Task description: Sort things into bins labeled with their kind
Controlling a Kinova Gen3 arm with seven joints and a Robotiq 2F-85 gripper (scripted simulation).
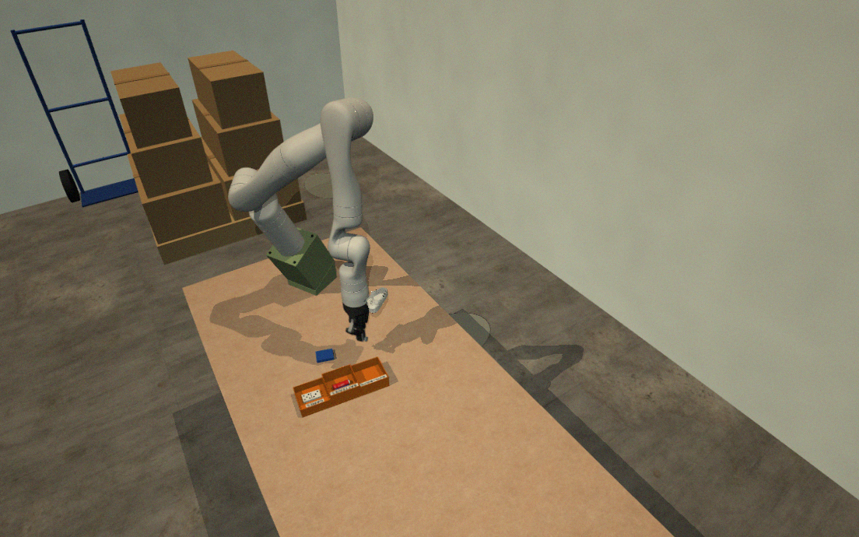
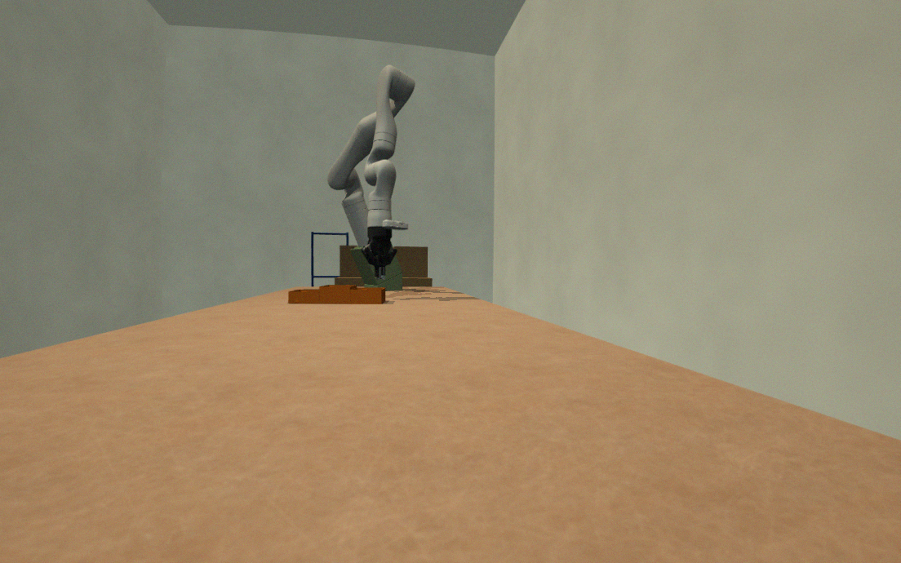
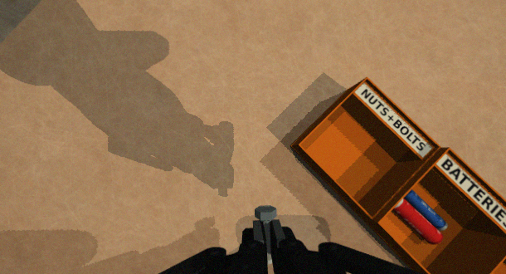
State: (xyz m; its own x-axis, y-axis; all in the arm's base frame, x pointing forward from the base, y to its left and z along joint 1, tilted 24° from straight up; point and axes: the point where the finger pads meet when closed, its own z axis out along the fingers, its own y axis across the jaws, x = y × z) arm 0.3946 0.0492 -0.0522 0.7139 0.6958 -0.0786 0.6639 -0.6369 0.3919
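Right now my hand is 10 mm to the right of the grey bolt, 10 mm short of it and 10 mm above it. Round my hand: joined orange bins: 110 mm to the right, 100 mm ahead, 60 mm below; red battery: 110 mm to the right, 90 mm ahead, 70 mm below; blue block: 100 mm to the right, 80 mm below, 50 mm behind.
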